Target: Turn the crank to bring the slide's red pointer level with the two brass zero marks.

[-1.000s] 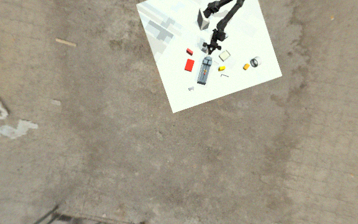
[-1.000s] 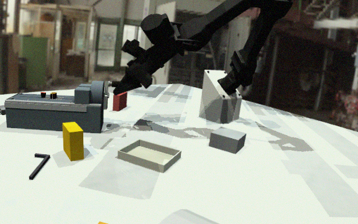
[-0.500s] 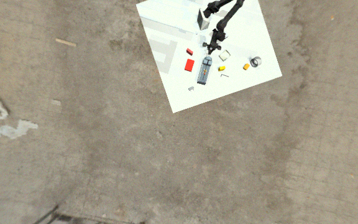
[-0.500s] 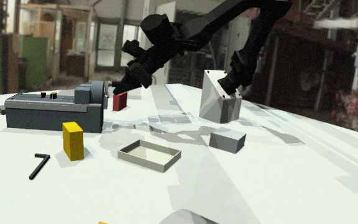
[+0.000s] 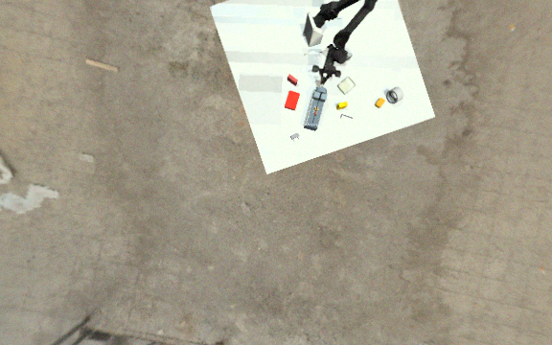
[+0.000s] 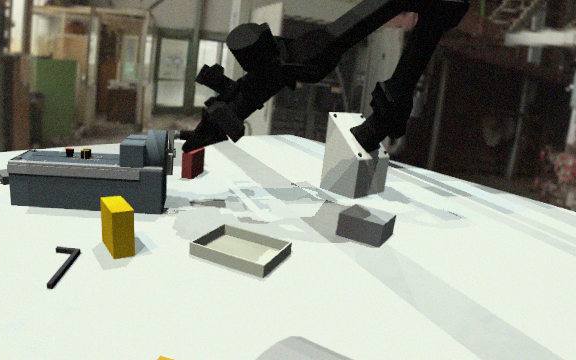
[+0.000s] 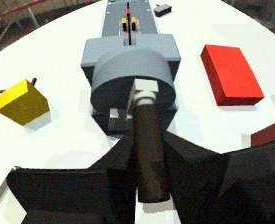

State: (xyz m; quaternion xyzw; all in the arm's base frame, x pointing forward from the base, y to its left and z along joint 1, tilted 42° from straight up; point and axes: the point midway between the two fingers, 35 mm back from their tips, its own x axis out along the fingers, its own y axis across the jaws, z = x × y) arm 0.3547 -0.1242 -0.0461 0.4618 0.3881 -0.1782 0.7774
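Right now the dark crank handle is 2 cm above my gripper tip, 1 cm to the left of it and 1 cm behind it. From my gripper tip the other things lie so: red pointer 15 cm ahead, 12 cm to the right, 1 cm below; shallow grey tray 20 cm to the left, 9 cm below, 6 cm ahead; yellow block 18 cm ahead, 9 cm to the left, 6 cm below.
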